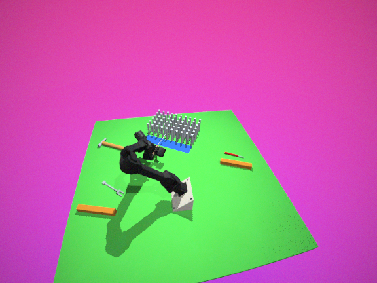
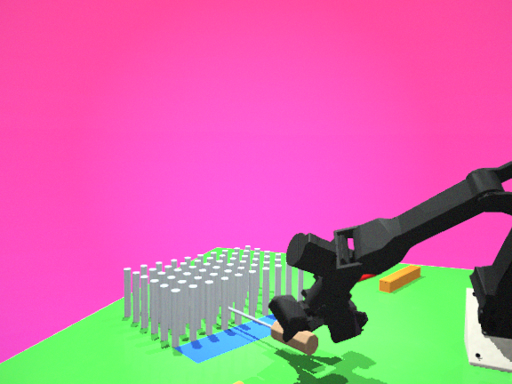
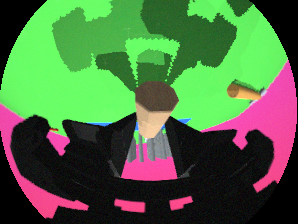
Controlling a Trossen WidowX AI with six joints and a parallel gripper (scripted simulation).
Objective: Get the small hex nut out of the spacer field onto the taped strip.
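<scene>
Right now the blue taped strip is 10 cm ahead of my gripper tip, 10 cm to the right of it and 3 cm below it. Round my gripper tip: wrench (26 cm behind, 27 cm to the left, 3 cm below); then hook tool (9 cm ahead, 5 cm to the right); then hex nut (26 cm ahead, 14 cm to the right, 3 cm below).
</scene>
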